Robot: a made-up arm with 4 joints. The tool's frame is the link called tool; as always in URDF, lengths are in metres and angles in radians. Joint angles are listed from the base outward.
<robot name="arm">
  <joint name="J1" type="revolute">
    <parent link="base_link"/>
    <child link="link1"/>
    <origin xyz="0 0 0.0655"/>
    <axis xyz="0 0 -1"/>
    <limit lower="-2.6" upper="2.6"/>
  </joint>
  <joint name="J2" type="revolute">
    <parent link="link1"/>
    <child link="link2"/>
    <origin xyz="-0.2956 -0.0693 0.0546"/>
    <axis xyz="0 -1 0"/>
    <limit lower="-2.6" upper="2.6"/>
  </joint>
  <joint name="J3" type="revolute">
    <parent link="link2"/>
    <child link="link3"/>
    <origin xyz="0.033 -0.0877 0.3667"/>
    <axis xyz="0 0 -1"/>
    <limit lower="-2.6" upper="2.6"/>
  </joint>
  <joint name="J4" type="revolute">
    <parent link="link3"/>
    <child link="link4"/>
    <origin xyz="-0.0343 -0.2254 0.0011"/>
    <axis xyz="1 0 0"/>
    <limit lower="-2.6" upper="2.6"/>
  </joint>
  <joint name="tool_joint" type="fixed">
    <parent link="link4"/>
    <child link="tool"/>
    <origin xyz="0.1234 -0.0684 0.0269"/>
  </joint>
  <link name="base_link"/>
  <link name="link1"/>
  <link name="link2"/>
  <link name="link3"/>
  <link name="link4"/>
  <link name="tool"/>
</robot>
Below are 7 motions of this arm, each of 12 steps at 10 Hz.
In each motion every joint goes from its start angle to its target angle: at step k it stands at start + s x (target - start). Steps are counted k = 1, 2, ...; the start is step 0. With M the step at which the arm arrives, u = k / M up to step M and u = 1 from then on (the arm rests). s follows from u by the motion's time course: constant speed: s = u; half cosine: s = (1 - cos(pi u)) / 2; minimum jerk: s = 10 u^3 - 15 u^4 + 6 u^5.
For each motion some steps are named. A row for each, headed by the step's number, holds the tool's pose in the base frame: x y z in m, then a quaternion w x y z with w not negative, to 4 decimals.
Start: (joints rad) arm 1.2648 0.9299 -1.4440 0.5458
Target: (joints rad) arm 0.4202 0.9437 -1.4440 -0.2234
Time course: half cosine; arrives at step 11
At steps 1, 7, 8, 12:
1: -0.2209 0.3249 0.6056 0.9730 -0.1889 -0.0736 0.1107
7: -0.3923 0.1743 0.6240 0.8255 -0.3934 -0.2229 0.3379
8: -0.4140 0.1381 0.6252 0.7886 -0.4190 -0.2600 0.3674
12: -0.4394 0.0815 0.6259 0.7310 -0.4492 -0.3179 0.4034

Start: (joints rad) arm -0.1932 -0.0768 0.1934 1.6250
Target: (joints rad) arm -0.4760 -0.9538 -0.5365 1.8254
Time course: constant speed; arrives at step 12
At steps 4, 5, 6, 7, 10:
4: 0.0515 -0.3978 0.3484 0.6588 0.7110 0.2444 -0.0270
5: 0.0858 -0.3803 0.3245 0.6431 0.7050 0.2973 -0.0304
6: 0.1165 -0.3615 0.2979 0.6247 0.6976 0.3491 -0.0354
7: 0.1431 -0.3418 0.2690 0.6037 0.6887 0.3994 -0.0420
10: 0.1975 -0.2810 0.1724 0.5263 0.6534 0.5395 -0.0716

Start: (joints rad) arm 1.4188 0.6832 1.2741 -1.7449
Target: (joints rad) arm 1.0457 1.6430 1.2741 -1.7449
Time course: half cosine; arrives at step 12
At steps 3, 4, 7, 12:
3: -0.4327 0.6172 0.3247 0.1329 -0.1864 0.4226 -0.8769
4: -0.4607 0.6179 0.2843 0.1453 -0.1909 0.3745 -0.8957
7: -0.5550 0.5756 0.1255 0.1931 -0.1879 0.1918 -0.9437
12: -0.6160 0.4710 -0.0305 0.2388 -0.1547 0.0106 -0.9586

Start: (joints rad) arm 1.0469 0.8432 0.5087 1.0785
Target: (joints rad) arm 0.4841 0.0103 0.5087 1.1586
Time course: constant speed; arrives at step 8
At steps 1, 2, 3, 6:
1: -0.6662 0.1897 0.3388 0.6311 0.2841 -0.6271 -0.3575
2: -0.6624 0.1234 0.3617 0.6480 0.3244 -0.5833 -0.3668
3: -0.6512 0.0569 0.3819 0.6645 0.3611 -0.5364 -0.3748
6: -0.5746 -0.1325 0.4241 0.7098 0.4467 -0.3794 -0.3908

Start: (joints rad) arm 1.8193 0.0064 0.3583 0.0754
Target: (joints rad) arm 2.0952 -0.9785 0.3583 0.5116
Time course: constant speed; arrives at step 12
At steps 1, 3, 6, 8, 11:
1: -0.3807 0.3695 0.5050 0.4509 0.0508 -0.0219 -0.8909
3: -0.3833 0.3293 0.4880 0.4202 0.1221 0.0035 -0.8992
6: -0.3917 0.2789 0.4451 0.3602 0.2276 0.0360 -0.9040
8: -0.3985 0.2537 0.4063 0.3117 0.2958 0.0541 -0.9014
11: -0.4070 0.2308 0.3360 0.2278 0.3922 0.0769 -0.8879

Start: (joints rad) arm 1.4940 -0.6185 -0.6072 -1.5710
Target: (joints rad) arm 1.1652 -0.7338 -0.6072 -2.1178
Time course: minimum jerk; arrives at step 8
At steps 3, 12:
3: -0.2348 -0.1772 0.3341 0.7739 -0.4866 0.3902 -0.1097
12: -0.1722 -0.2154 0.2914 0.6818 -0.6462 0.3352 0.0718

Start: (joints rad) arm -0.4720 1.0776 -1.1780 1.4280
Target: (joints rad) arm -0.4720 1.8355 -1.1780 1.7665
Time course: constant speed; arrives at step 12
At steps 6, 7, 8, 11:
6: -0.4197 -0.4058 0.4507 0.5182 0.2023 -0.0430 0.8299
7: -0.4377 -0.4141 0.4316 0.5111 0.1935 -0.0577 0.8355
8: -0.4545 -0.4218 0.4114 0.5039 0.1844 -0.0722 0.8408
11: -0.4972 -0.4411 0.3443 0.4815 0.1549 -0.1144 0.8550

